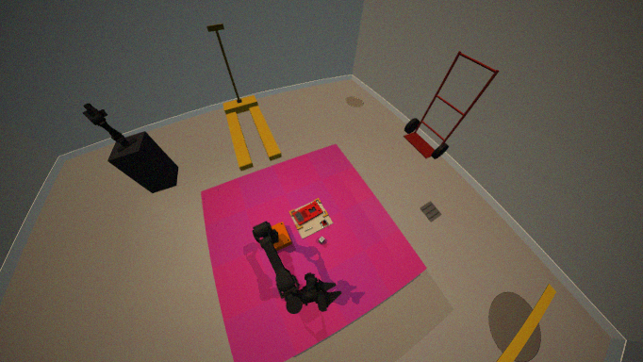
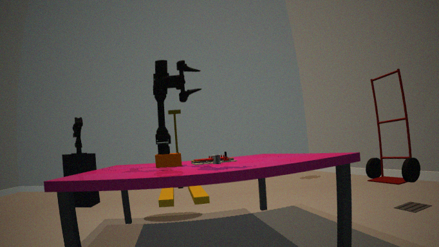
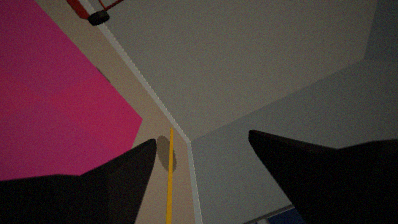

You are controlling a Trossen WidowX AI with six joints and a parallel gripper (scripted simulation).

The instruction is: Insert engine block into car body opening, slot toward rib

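Right now my gripper tip is 37 cm above the grey engine block, 30 cm to the right of it and 6 cm short of it.
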